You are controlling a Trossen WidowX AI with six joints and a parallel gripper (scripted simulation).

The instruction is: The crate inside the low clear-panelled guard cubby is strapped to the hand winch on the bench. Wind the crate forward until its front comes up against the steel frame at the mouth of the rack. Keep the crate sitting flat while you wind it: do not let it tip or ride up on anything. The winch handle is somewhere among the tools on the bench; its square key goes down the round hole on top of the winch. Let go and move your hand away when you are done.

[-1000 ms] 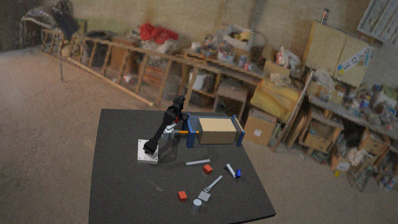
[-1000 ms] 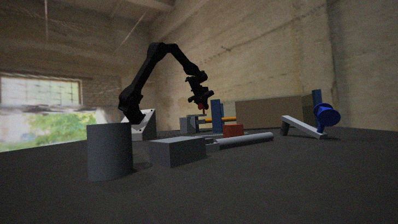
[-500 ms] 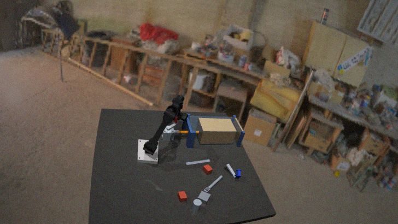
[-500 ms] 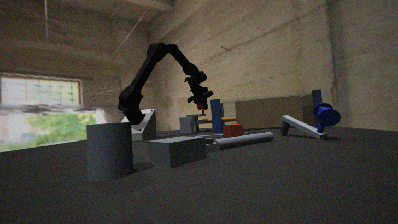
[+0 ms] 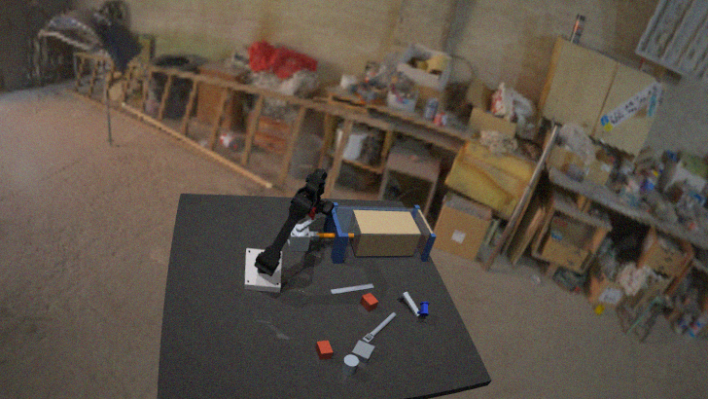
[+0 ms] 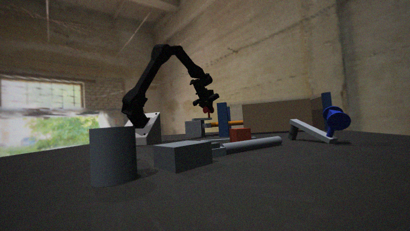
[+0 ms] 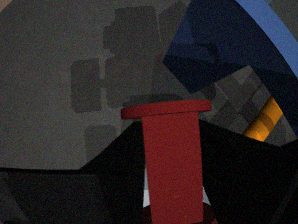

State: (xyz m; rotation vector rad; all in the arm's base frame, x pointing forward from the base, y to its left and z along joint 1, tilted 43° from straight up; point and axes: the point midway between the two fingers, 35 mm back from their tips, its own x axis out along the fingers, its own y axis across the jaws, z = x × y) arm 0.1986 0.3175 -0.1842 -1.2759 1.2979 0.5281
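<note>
Now: the red knob 1 cm behind my gripper tip and 2 cm to the right of it. From my gripper tip the other things lie so: grey winch: 8 cm behind, 11 cm to the right, 10 cm below; then grey bar: 18 cm ahead, 37 cm to the right, 13 cm below; then clear-panelled cubby: 33 cm ahead, 4 cm to the right, 2 cm below.
</note>
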